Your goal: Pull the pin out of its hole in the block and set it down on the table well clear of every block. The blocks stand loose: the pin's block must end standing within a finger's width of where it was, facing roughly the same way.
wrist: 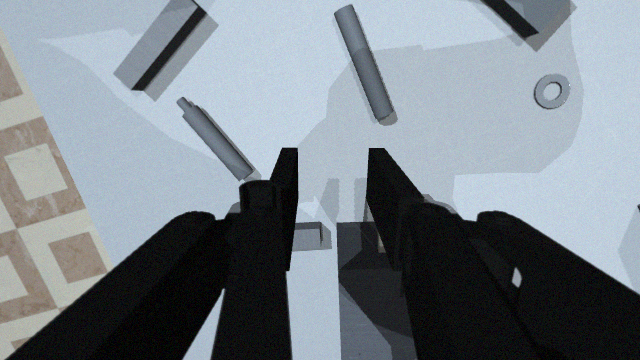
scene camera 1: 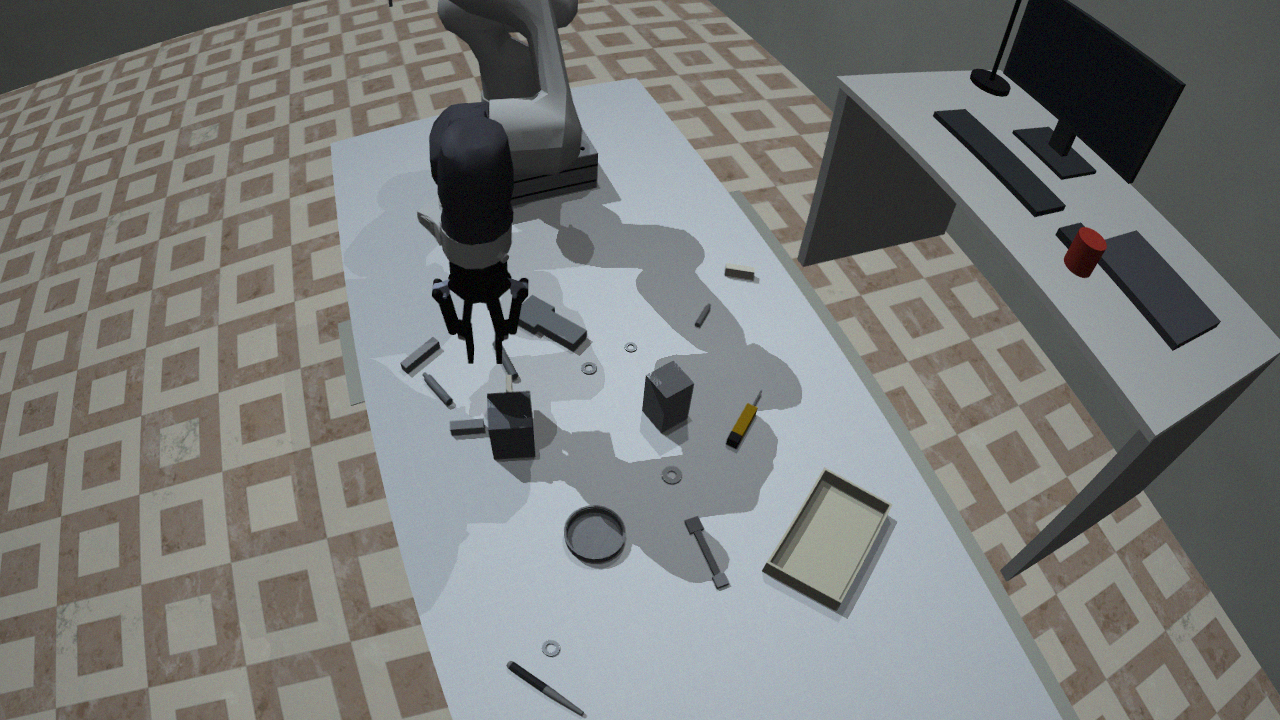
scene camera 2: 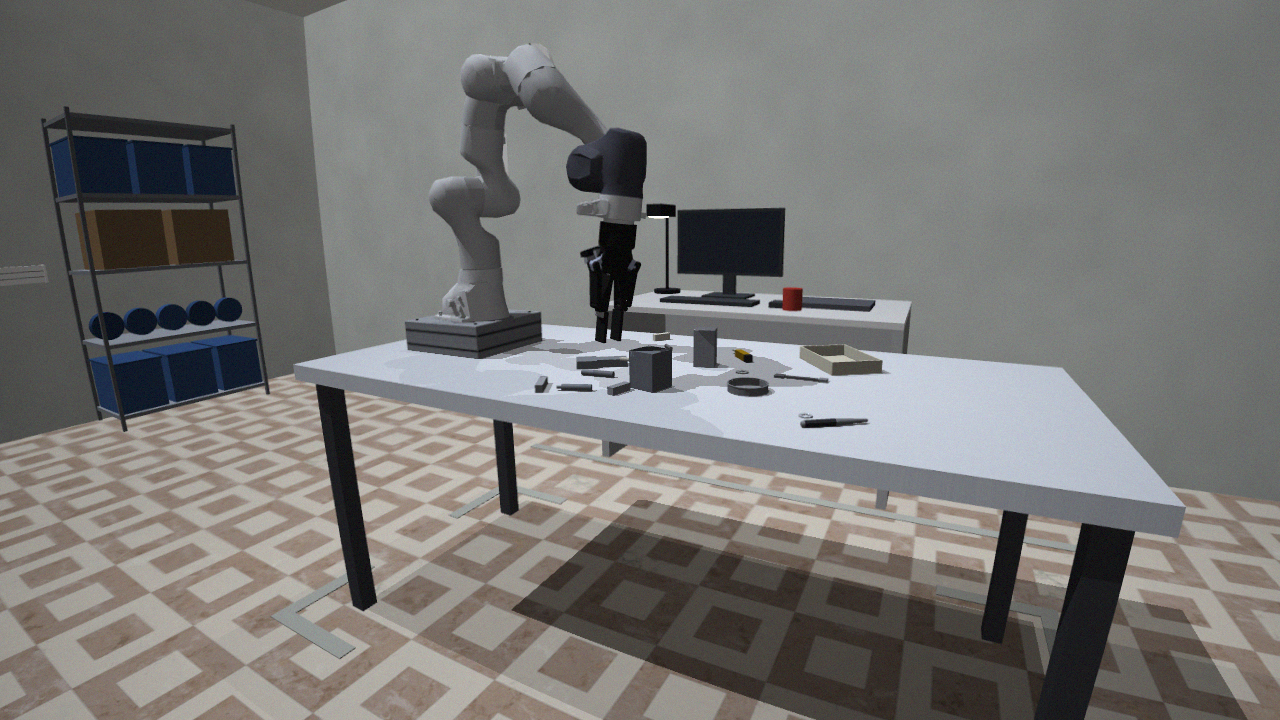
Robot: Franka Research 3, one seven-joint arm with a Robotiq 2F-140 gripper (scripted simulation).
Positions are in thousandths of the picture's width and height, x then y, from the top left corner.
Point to a round dish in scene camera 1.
At 465, 738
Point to a tray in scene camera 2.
661, 501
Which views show the gripper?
The wrist view, scene camera 1 and scene camera 2: all of them.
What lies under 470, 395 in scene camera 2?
The gripper.
